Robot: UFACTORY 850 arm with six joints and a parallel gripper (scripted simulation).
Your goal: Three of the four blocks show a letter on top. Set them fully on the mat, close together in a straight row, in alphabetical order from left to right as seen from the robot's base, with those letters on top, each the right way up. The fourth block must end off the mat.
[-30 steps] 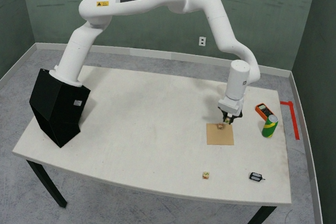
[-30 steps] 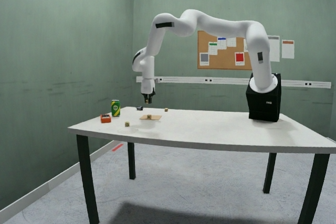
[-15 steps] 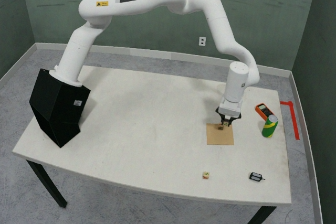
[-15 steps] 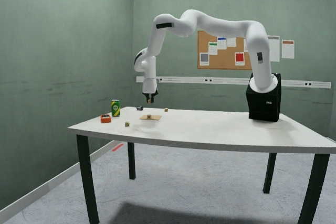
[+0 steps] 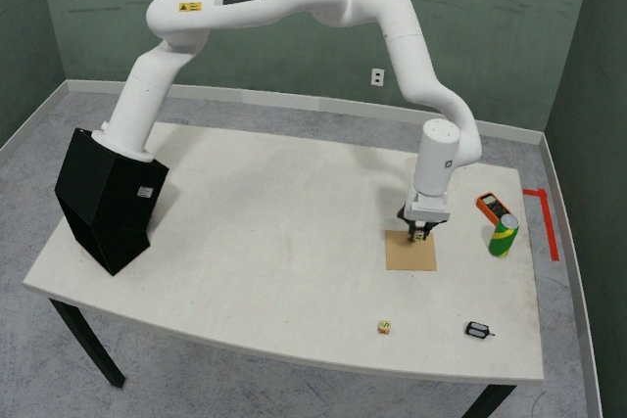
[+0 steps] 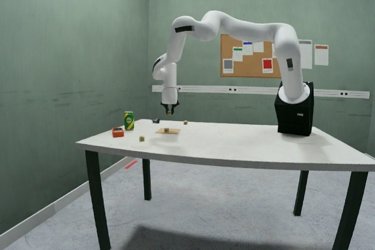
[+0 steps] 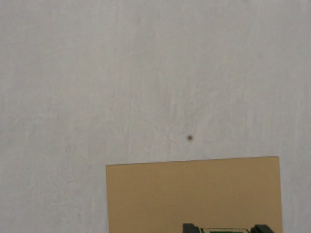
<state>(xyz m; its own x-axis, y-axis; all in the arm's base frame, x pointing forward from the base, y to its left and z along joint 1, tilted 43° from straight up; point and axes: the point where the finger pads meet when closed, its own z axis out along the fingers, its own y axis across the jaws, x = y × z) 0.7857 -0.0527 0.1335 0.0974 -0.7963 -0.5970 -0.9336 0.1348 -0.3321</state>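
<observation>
My hand is 10 mm past the tan mat, 40 mm to the right of it and 120 mm above it. From my hand the other things lie so: yellow can (260 mm ahead, 100 mm to the left, 60 mm below); orange multimeter (250 mm ahead, 240 mm to the left, 110 mm below); small black object (210 mm ahead, 200 mm to the right, 110 mm below).
</observation>
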